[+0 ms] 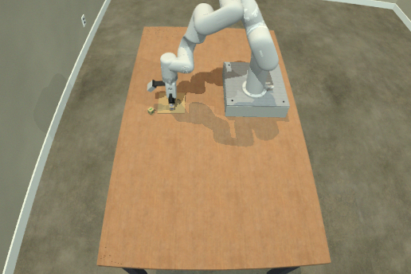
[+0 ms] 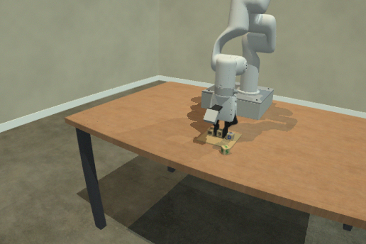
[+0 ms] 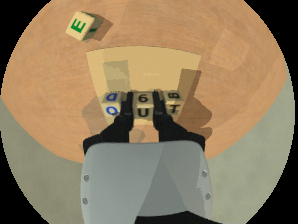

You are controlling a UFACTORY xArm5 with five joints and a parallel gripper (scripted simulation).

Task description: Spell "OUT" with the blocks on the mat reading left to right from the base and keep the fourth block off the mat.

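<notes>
My hand is 10 mm above the U block. The rest, counted from my hand: tan mat 30 mm below.
</notes>
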